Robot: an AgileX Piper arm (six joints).
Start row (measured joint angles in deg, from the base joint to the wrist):
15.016, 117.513, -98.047, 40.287, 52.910, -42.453
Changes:
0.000, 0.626, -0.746, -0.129, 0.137, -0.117
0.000, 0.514, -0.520, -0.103, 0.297, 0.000
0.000, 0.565, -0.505, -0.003, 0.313, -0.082
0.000, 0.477, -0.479, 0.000, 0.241, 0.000
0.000, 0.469, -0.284, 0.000, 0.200, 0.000
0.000, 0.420, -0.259, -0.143, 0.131, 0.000
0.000, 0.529, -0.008, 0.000, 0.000, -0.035
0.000, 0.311, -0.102, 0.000, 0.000, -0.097
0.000, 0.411, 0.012, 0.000, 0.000, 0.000
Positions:
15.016, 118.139, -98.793, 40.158, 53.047, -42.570
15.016, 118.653, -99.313, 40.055, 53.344, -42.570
15.016, 119.218, -99.818, 40.052, 53.657, -42.652
15.016, 119.695, -100.297, 40.052, 53.898, -42.652
15.016, 120.164, -100.581, 40.052, 54.098, -42.652
15.016, 120.584, -100.840, 39.909, 54.229, -42.652
15.016, 121.113, -100.848, 39.909, 54.229, -42.687
15.016, 121.424, -100.950, 39.909, 54.229, -42.784
15.016, 121.835, -100.938, 39.909, 54.229, -42.784

